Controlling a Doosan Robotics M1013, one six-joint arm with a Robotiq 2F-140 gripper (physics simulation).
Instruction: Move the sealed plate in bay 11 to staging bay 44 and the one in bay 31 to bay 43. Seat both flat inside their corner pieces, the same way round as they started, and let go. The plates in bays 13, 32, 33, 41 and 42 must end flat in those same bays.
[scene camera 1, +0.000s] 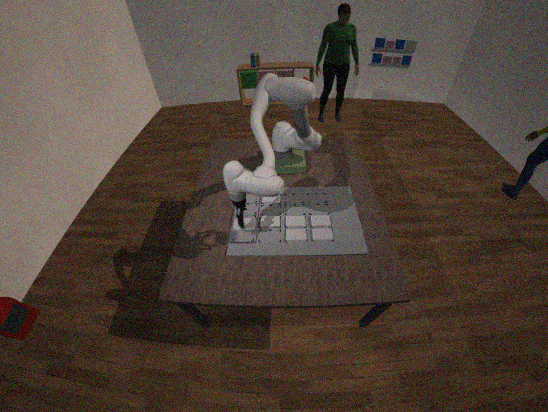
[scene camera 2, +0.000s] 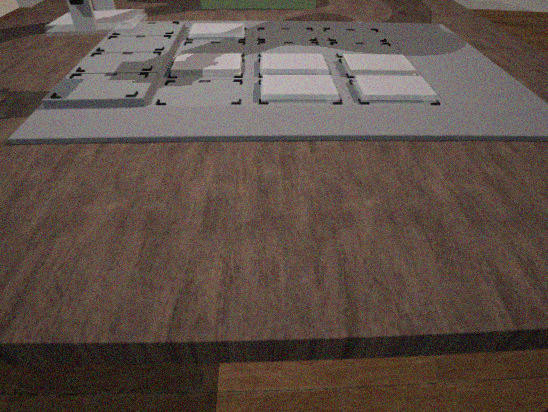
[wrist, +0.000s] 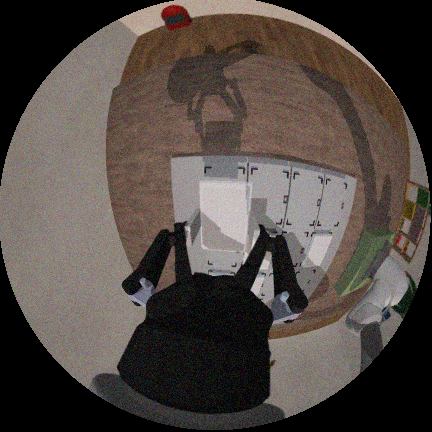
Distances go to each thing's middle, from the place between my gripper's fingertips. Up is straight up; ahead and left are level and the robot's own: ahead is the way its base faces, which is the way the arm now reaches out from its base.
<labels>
I see the staging bay 44 (wrist: 220, 170) 1 cm ahead of my hand, 2 cm to the right of it and 11 cm below it. The rest, counted from my hand: bay 43 (scene camera 2: 181, 93) (1 cm ahead, 15 cm to the left, 11 cm below).
</labels>
